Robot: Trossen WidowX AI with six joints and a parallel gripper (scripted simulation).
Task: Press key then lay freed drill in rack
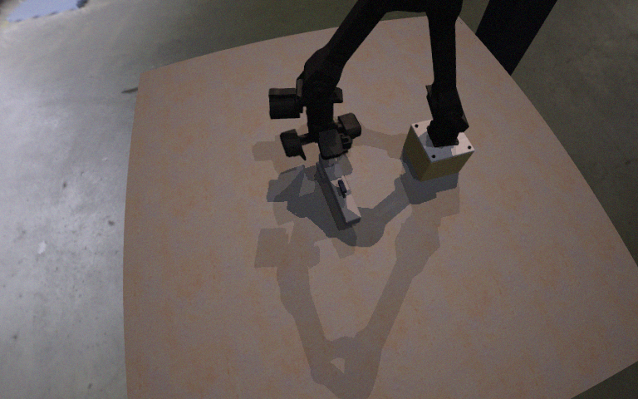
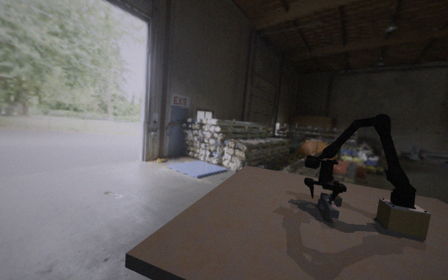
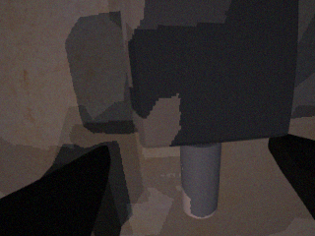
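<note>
Now: the drill 5 cm to the left of my gripper tip, 3 cm above it and 1 cm behind it. Round my gripper tip: grey fixture block 11 cm to the left, 3 cm behind, 2 cm above; dark key 13 cm to the left, 3 cm behind, 3 cm above.
</note>
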